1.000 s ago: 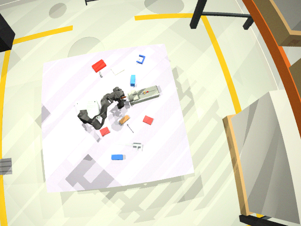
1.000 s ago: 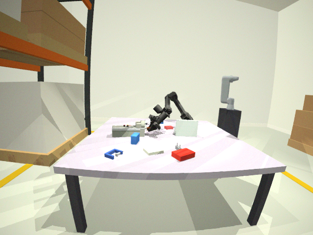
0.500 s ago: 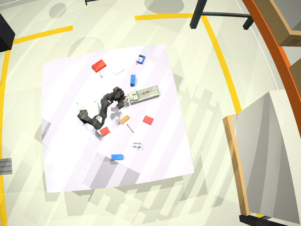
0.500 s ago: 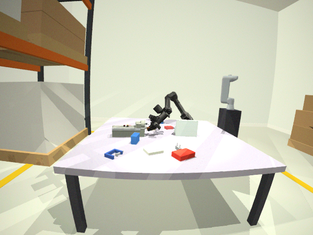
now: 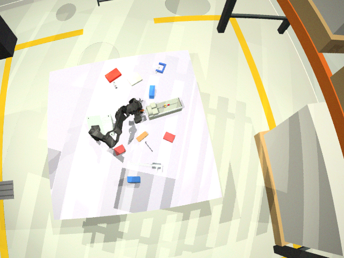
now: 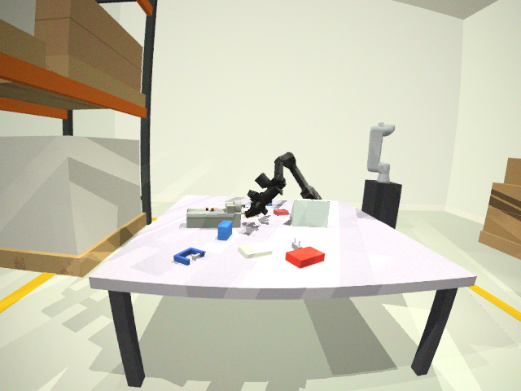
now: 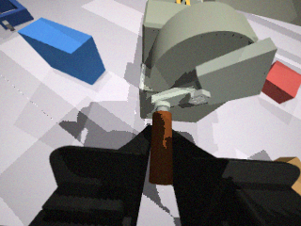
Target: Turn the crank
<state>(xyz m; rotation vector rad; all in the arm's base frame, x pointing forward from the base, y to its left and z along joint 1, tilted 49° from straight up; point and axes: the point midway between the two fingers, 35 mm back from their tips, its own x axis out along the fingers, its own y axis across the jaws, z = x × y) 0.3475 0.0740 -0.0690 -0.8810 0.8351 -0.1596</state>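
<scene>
My gripper tip is 10 mm to the left of the crank and 30 mm below it. Also, from my gripper tip: red pointer 190 mm ahead, 20 mm to the left, 40 mm above; orange-brown crank handle 20 mm behind, 20 mm above; brown block 20 mm behind, 190 mm to the right, 30 mm below.
</scene>
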